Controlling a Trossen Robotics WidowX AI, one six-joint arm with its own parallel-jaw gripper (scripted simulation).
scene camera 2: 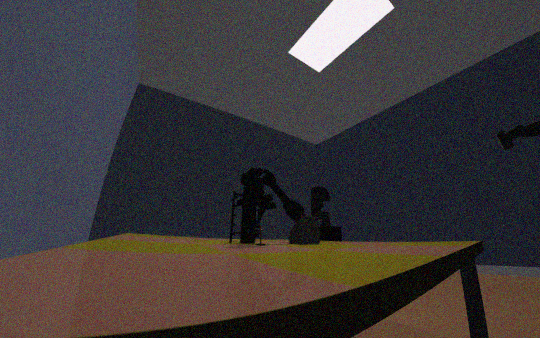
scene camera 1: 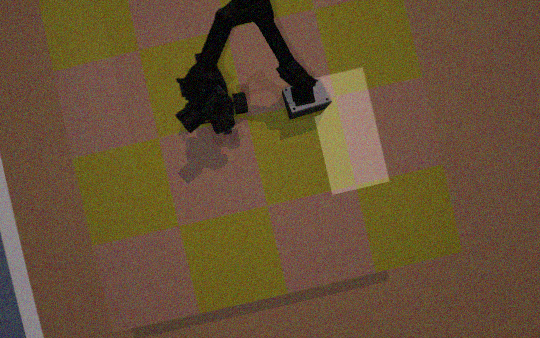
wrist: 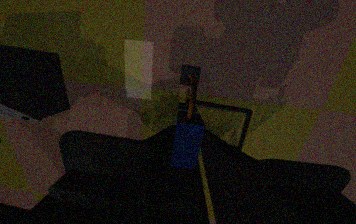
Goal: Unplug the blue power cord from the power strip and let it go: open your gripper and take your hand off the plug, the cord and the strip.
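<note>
There is my gripper (scene camera 1: 220, 111), (wrist: 188, 131), and I can see a blue plug (wrist: 189, 133) as well.
</note>
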